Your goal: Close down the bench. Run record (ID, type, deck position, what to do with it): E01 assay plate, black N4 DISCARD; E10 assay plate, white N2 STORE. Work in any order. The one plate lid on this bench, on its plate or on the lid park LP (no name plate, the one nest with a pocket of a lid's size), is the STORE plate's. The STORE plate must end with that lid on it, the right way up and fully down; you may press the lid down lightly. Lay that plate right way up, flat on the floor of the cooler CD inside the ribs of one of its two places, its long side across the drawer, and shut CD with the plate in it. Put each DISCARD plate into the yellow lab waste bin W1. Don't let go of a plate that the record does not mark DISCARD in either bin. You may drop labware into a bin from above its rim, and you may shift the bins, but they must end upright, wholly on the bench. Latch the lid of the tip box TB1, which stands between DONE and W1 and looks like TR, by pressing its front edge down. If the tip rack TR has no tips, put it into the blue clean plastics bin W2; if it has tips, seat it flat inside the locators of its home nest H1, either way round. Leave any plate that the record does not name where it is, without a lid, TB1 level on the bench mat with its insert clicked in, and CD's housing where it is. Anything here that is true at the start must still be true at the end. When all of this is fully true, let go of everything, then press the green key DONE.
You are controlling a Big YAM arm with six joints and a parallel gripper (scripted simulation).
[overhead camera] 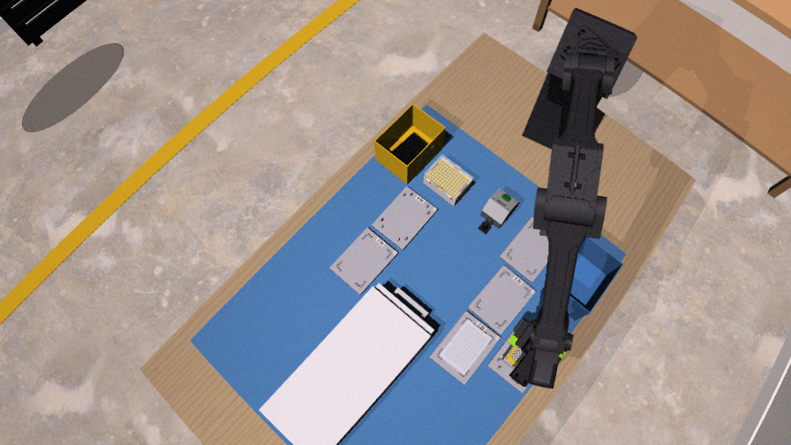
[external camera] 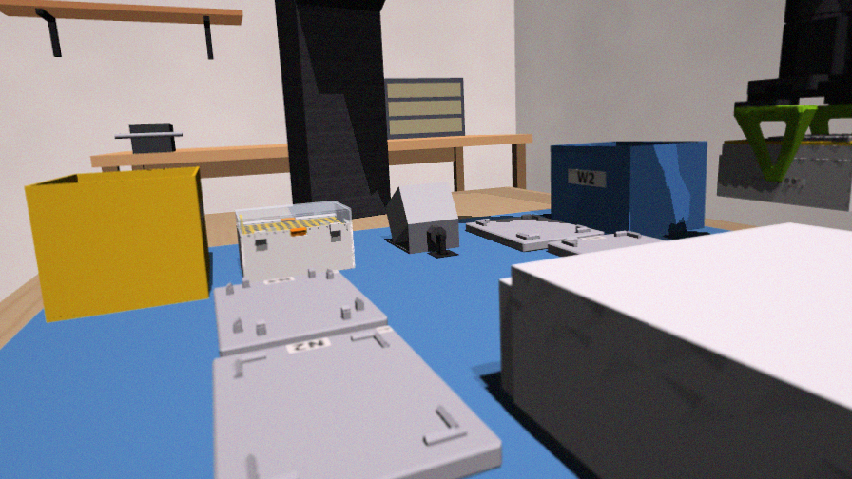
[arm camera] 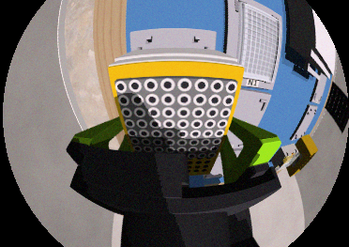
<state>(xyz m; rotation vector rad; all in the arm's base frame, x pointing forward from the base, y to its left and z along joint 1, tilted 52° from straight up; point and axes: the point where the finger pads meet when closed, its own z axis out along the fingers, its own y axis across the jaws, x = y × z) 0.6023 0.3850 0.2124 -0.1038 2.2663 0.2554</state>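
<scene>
Now: hand 90 mm above the nest H1, 10 mm to the right of it and 10 mm short of it. Also, from my hand: tip rack TR: 10 mm to the right, 10 mm above; then lid park LP: 210 mm to the right, 210 mm behind, 90 mm below; then blue bin W2: 250 mm behind, 60 mm to the right, 60 mm below.
</scene>
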